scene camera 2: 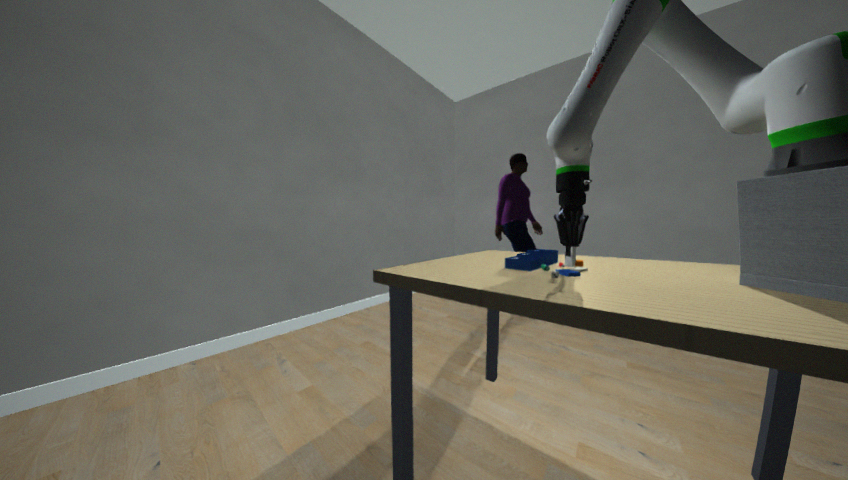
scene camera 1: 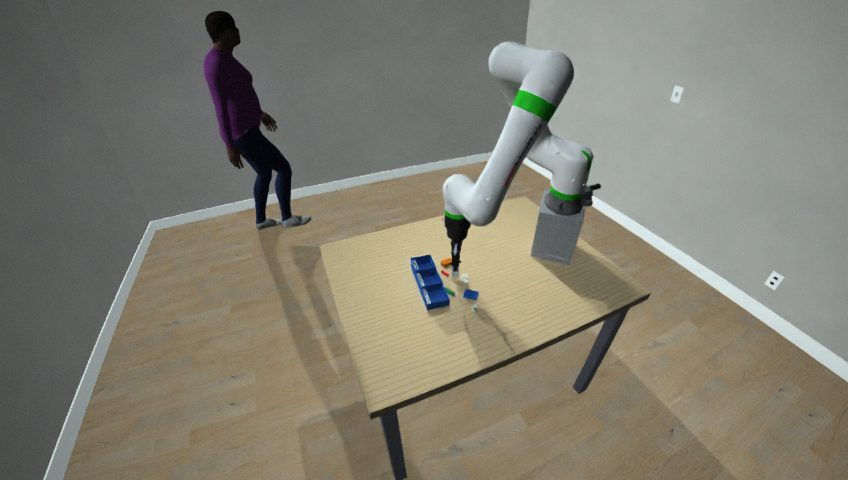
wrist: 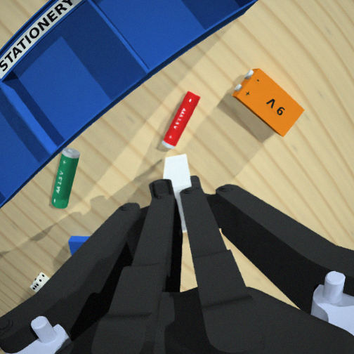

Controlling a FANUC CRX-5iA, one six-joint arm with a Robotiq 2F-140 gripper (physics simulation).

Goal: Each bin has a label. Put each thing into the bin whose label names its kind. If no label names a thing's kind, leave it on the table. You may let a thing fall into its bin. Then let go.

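Seen in the pictures: gripper, fingertip midpoint: (scene camera 2: 569, 266) (scene camera 1: 455, 276); arm's base at its link origin: (scene camera 2: 821, 169) (scene camera 1: 563, 203).
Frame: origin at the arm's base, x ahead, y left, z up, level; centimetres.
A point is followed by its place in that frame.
Note:
My gripper (scene camera 1: 455, 273) {x 46.1, y -0.2, z -24.3 cm} (scene camera 2: 570, 259) {x 46.1, y -0.2, z -24.3 cm} (wrist: 178, 172) points down, low over the table, shut with nothing between its pads. A white domino (scene camera 1: 464, 278) {x 43.2, y 2.5, z -24.2 cm} (scene camera 2: 580, 268) {x 43.0, y 0.4, z -24.5 cm} lies beside it; the fingers hide it in the wrist view. A red AAA battery (scene camera 1: 445, 273) {x 49.2, y -2.7, z -24.1 cm} (wrist: 181, 120), an orange 9 V battery (scene camera 1: 446, 261) {x 46.5, y -8.5, z -23.2 cm} (scene camera 2: 579, 262) {x 44.7, y -7.7, z -23.7 cm} (wrist: 269, 102) and a green AA battery (scene camera 1: 450, 292) {x 51.5, y 8.3, z -23.8 cm} (scene camera 2: 544, 267) {x 51.2, y 9.4, z -24.0 cm} (wrist: 65, 178) lie near the joined blue bins (scene camera 1: 439, 304) {x 57.8, y 13.2, z -23.2 cm} (scene camera 2: 518, 263) {x 57.8, y 13.1, z -23.0 cm} (wrist: 170, 30). One label (wrist: 36, 37) reads STATIONERY; the others are unreadable. A blue piece (scene camera 1: 470, 295) {x 45.1, y 12.2, z -24.0 cm} (scene camera 2: 568, 273) {x 43.6, y 14.1, z -24.2 cm} (wrist: 78, 244) and a die (scene camera 1: 474, 308) {x 46.5, y 18.7, z -23.8 cm} (scene camera 2: 554, 275) {x 45.9, y 18.9, z -24.3 cm} (wrist: 39, 281) lie nearby.
The wooden table (scene camera 1: 392, 368) {x 80.3, y 32.2, z -24.9 cm} (scene camera 2: 440, 270) {x 74.8, y 30.5, z -25.0 cm} carries the arm's grey pedestal (scene camera 1: 555, 237) {x 4.8, y 5.2, z -11.9 cm} (scene camera 2: 791, 231) {x 5.0, y 4.9, z -12.4 cm}. A person (scene camera 1: 232, 95) (scene camera 2: 513, 199) in a purple top stands on the floor beyond the table.

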